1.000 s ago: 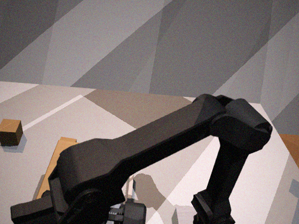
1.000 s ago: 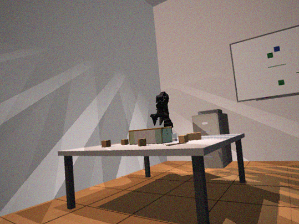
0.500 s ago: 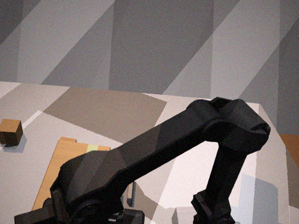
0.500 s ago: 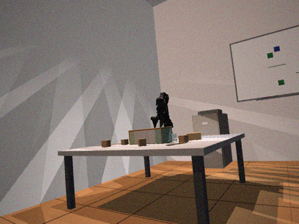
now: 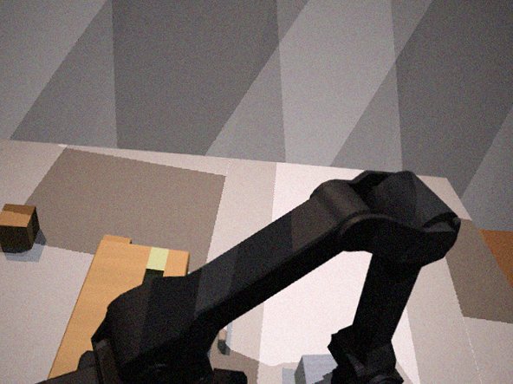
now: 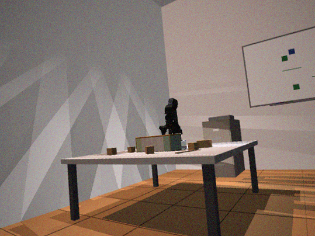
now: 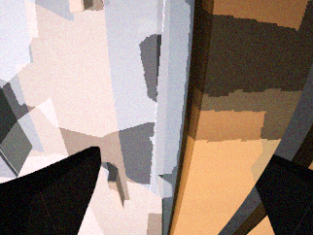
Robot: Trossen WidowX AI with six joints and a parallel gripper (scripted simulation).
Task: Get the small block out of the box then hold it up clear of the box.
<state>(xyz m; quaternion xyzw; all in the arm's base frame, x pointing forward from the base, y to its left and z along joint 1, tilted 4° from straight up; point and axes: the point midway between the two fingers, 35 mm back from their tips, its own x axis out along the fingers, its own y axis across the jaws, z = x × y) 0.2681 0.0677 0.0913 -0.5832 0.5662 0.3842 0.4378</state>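
Right now the tan block is 40 mm ahead of my gripper tip, 40 mm to the right of it and 20 mm below it. Also, from my gripper tip: box 30 mm ahead, 50 mm to the right, 40 mm below; then brown cube 330 mm ahead, 340 mm to the right, 80 mm below.
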